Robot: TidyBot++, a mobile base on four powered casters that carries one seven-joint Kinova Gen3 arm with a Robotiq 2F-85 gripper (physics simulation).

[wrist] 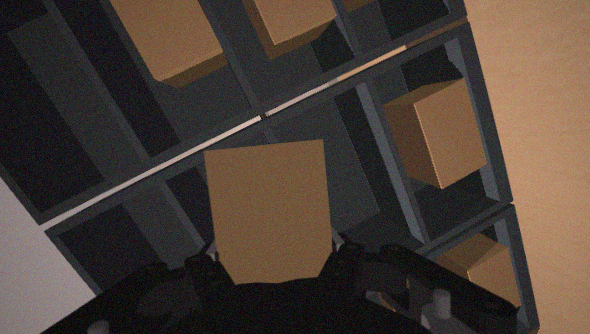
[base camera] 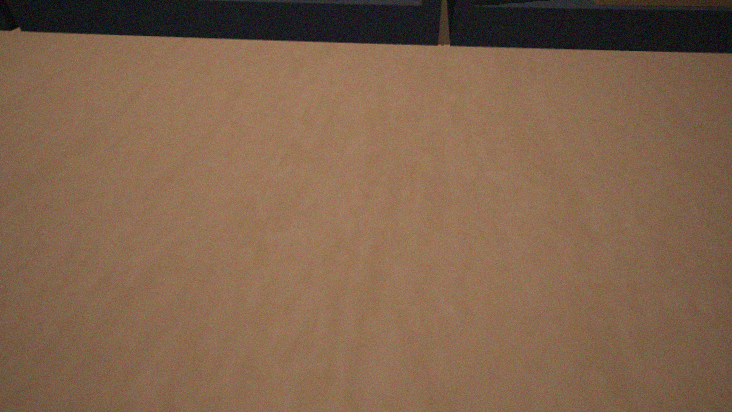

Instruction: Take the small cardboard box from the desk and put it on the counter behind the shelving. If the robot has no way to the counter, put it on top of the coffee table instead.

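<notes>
My gripper (wrist: 276,244), in view. Small cardboard box (wrist: 270,209), in view; out of frame in the base camera view.
</notes>
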